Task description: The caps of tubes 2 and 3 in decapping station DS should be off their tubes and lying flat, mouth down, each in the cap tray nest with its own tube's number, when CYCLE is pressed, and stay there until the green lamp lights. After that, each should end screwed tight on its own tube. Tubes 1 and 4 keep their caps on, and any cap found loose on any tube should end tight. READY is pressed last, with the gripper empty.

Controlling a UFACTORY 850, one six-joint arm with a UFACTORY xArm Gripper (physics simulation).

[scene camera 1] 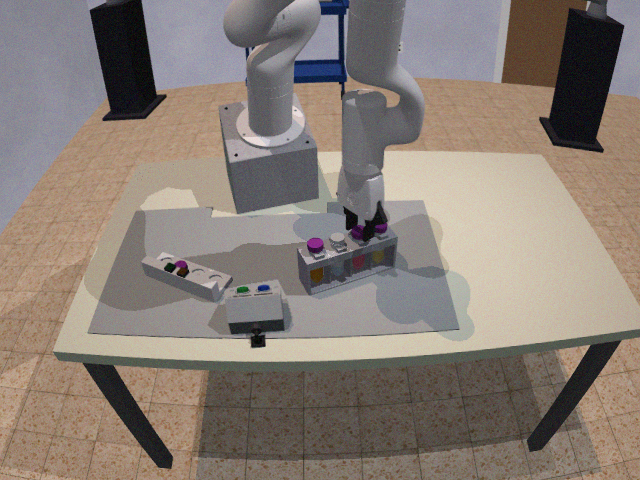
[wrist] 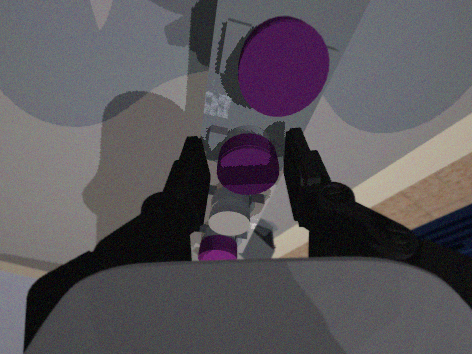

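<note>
The decapping station holds four tubes. Purple caps sit on the leftmost tube (cap), the third tube (cap) and the rightmost tube (cap). The second tube has a whitish round top and no purple cap. A purple cap lies in the second nest from the left of the cap tray; its mouth and the nest numbers cannot be made out. My gripper is open and empty, its fingers apart on either side of the third tube's cap.
A button box with a green button and a blue button stands between tray and station, near the front. A small black item is at its front. Dark green and brown blocks show at the tray. The rightmost cap is close beside my fingers.
</note>
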